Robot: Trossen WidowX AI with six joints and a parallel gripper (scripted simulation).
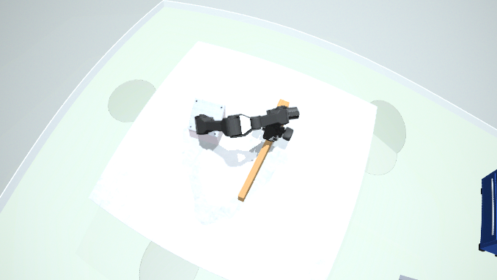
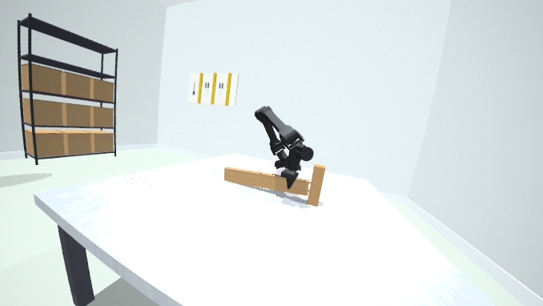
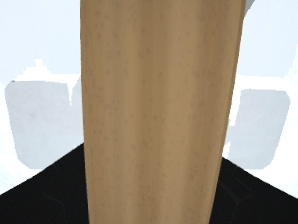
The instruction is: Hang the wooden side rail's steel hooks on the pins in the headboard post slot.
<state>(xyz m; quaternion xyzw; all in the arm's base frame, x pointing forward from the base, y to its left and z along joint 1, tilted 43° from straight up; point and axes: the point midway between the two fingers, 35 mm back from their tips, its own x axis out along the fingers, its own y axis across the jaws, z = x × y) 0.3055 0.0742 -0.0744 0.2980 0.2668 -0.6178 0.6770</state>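
Now: the wooden headboard post 120 mm to the left of my gripper tip and 40 mm above it.
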